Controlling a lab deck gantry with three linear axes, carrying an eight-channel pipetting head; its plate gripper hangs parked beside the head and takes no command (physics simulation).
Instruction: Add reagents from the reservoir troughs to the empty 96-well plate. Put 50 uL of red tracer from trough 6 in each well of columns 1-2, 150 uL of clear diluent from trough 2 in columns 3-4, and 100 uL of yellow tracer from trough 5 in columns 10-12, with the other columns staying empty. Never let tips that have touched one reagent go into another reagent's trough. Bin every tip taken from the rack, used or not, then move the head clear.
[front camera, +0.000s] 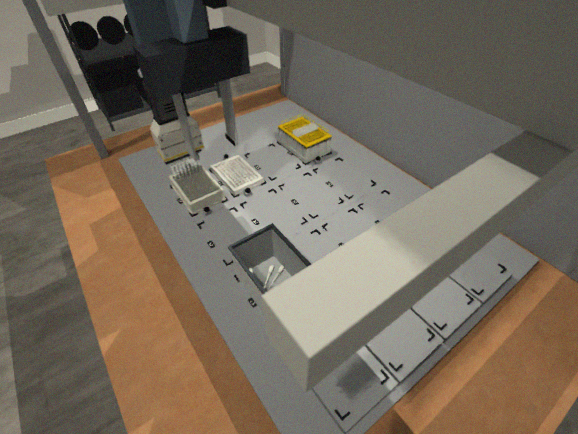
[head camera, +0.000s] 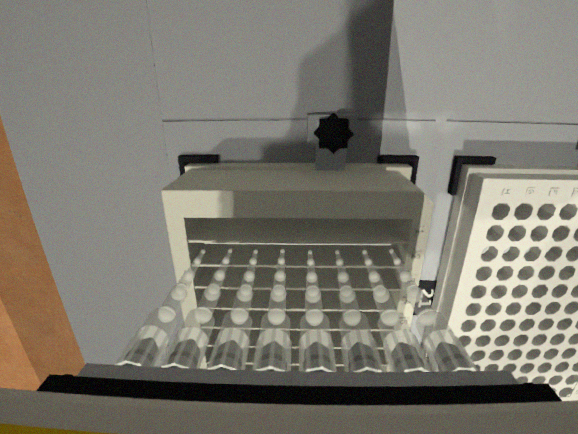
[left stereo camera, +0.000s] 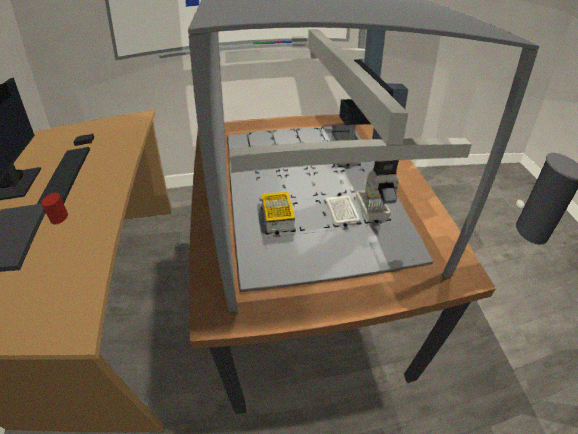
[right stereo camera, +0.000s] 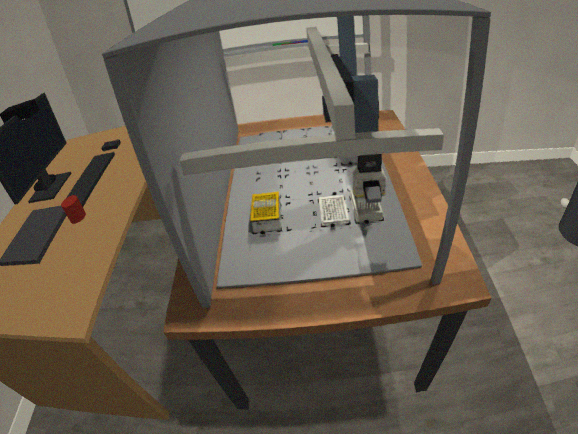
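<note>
The pipetting head (front camera: 175, 137) (left stereo camera: 382, 181) (right stereo camera: 369, 181) carries a row of eight clear tips (front camera: 186, 169) (head camera: 276, 325). They reach down over the pale reservoir (front camera: 204, 202) (head camera: 300, 202), their ends beside label 2. Whether they touch liquid, and the liquid colours, I cannot tell. The white 96-well plate (front camera: 237, 173) (head camera: 545, 181) (left stereo camera: 342, 209) (right stereo camera: 333, 209) sits beside the reservoir; no colour shows in its visible wells. The yellow tip rack (front camera: 305, 150) (left stereo camera: 278, 218) holds a pale band of tips mid-top. The grey bin (front camera: 265, 240) holds several tips. My parked plate gripper (front camera: 213, 149) hangs open beside the head.
A pale gantry beam (front camera: 390, 250) crosses above the deck and hides part of the bin. Black corner brackets mark the other deck slots. A grey enclosure post (left stereo camera: 482, 165) (right stereo camera: 462, 150) stands at the table's side. A desk with a red cup (left stereo camera: 55, 208) (right stereo camera: 73, 209) stands apart.
</note>
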